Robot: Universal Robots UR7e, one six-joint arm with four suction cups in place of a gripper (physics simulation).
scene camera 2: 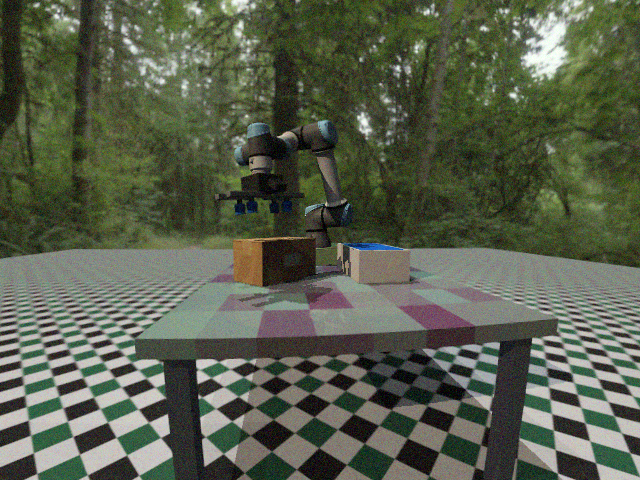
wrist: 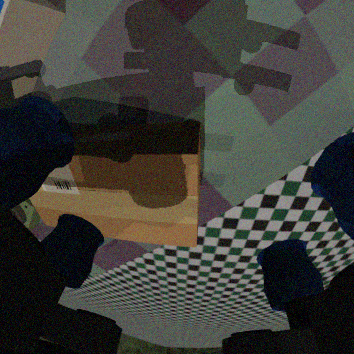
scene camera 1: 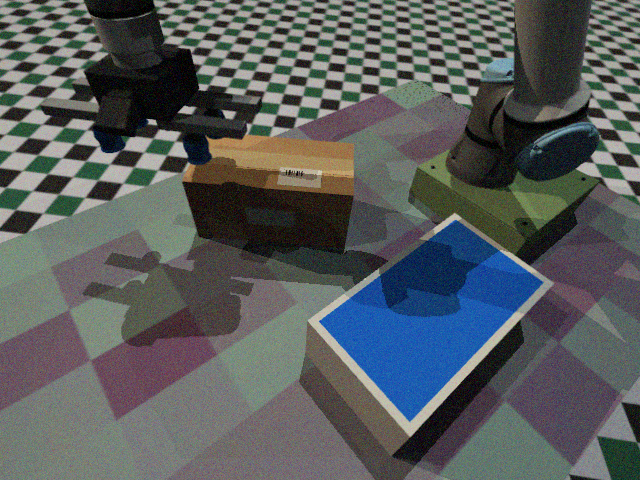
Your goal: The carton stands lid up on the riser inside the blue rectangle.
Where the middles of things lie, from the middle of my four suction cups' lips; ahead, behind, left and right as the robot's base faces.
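Labels:
Riser (scene camera 1: 395,346): 20 cm below my suction cup, 15 cm behind, 45 cm to the left. Brown carton (scene camera 1: 261,188): 6 cm to the left of my suction cup, 17 cm behind, 18 cm below. Going by their middles, brown carton nearest to my suction cup of the things named here.

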